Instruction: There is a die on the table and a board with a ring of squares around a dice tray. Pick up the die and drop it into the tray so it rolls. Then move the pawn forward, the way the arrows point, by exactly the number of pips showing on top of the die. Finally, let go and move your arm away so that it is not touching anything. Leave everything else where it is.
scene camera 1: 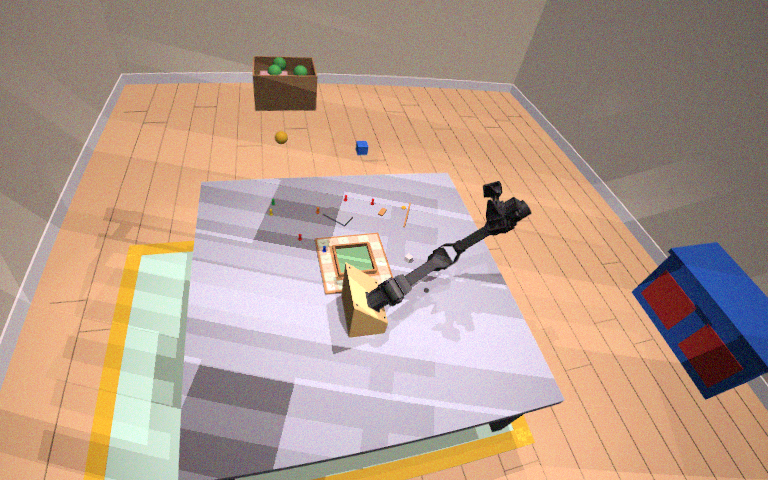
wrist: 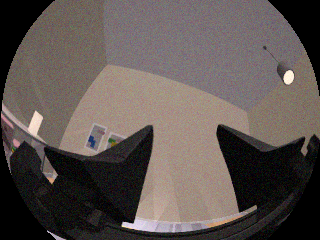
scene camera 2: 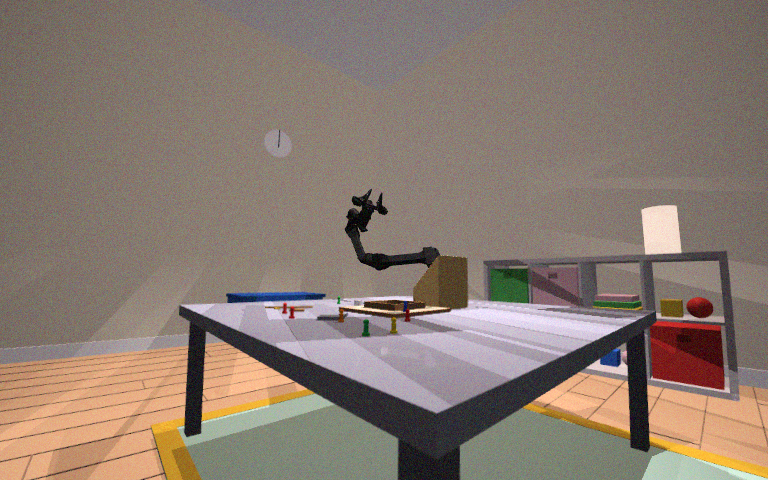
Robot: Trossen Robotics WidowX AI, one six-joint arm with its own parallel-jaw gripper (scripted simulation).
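Observation:
Gripper (scene camera 1: 488, 192) open, holding nothing. Also visible in the wrist view: the gripper (wrist: 186, 130).

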